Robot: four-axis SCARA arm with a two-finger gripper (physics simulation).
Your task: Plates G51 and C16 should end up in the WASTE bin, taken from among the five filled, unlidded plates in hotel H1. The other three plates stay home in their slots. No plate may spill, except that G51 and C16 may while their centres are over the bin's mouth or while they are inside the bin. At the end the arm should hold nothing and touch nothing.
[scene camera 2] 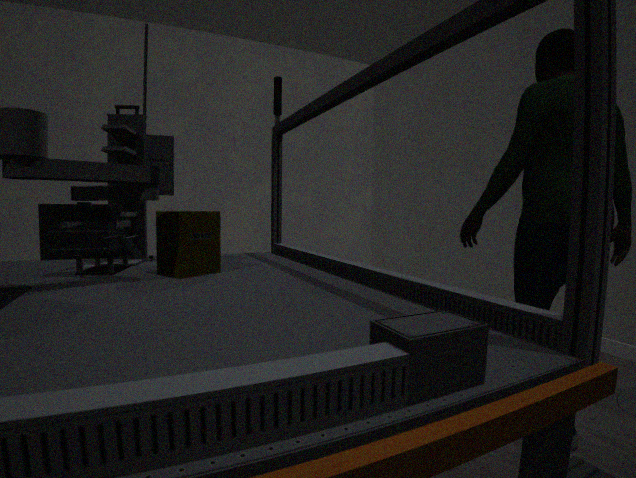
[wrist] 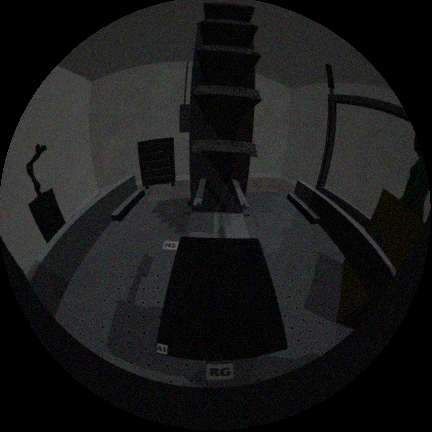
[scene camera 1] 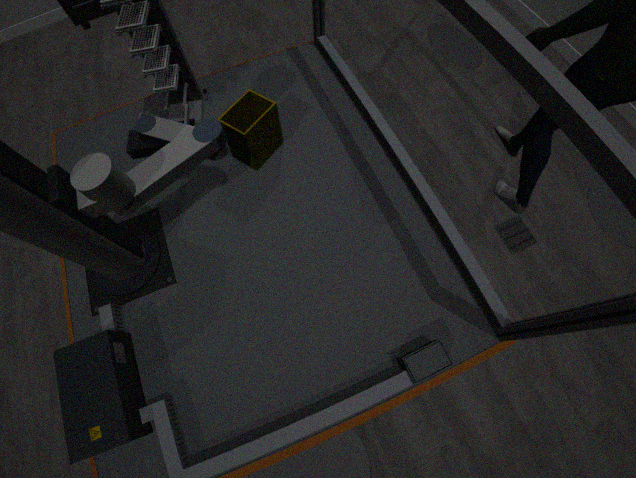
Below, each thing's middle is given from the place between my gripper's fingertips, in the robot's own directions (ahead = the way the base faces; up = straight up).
My hand is 10 cm above the dark stand (wrist: 220,296) and 4 cm to the left of it. Also, from my hand: hotel H1 (scene camera 2: 137,246) (20 cm to the left, 13 cm above, 6 cm ahead); cabinet (scene camera 1: 91,384) (81 cm to the right, 42 cm behind, 10 cm below).
